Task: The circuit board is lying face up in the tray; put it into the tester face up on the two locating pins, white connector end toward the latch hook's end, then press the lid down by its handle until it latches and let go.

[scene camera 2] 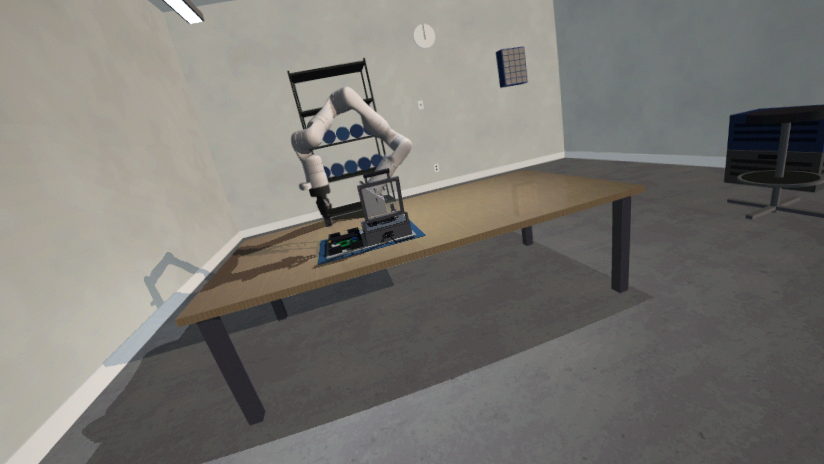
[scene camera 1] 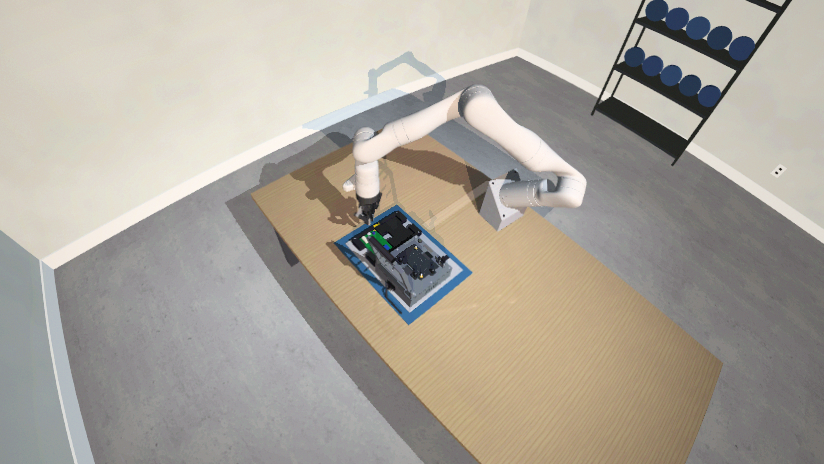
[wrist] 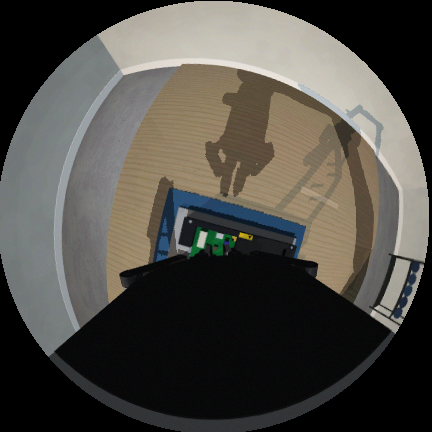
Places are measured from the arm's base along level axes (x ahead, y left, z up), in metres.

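Pixels of known places: gripper, fingertip midpoint: [scene camera 2: 329, 226] [scene camera 1: 369, 222] [wrist: 217, 252]; arm's base at its link origin: [scene camera 1: 508, 195].
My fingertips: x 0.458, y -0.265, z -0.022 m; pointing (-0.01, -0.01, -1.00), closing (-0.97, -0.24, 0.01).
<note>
For each thing: its top centre in the pictures, then the offset to it from my fingertips. "spot": a spot on its surface instead. Level surfaces: height alone.
- green circuit board at its top centre: [wrist: 208, 261] [scene camera 1: 376, 242] [scene camera 2: 344, 241] dy +0.040, dx +0.005, dz -0.072 m
- black tray at a spot on its surface: [wrist: 264, 244] spot: dy -0.007, dx -0.091, dz -0.081 m
- blue mat at its surface level: dz -0.097 m
- grey tester at a spot on its surface: [scene camera 1: 417, 265] spot: dy +0.223, dx -0.010, dz -0.031 m
- long wooden table at its surface level: dz -0.100 m
The green circuit board [scene camera 1: 376, 237] [scene camera 2: 344, 242] [wrist: 207, 240] lies face up in the black tray [scene camera 1: 396, 222] [wrist: 264, 244], at the end of the blue mat [scene camera 1: 443, 288] [scene camera 2: 418, 233] [wrist: 241, 211] nearest my gripper. The grey tester [scene camera 1: 417, 265] [scene camera 2: 387, 228] stands on the same mat beside the tray, and its lid [scene camera 2: 374, 202] is raised upright. My gripper [scene camera 1: 366, 219] [scene camera 2: 327, 221] [wrist: 217, 252] hangs a little above the tray's outer edge with its fingers together. They hold nothing. The fingers hide the board's near edge in the wrist view.
The mat lies on a long wooden table [scene camera 1: 547, 357] [scene camera 2: 518, 196], near its wall end. The arm's base [scene camera 1: 499, 202] stands at the table's far side. A black shelf rack [scene camera 1: 639, 123] [scene camera 2: 328, 72] with blue discs stands by the wall.
</note>
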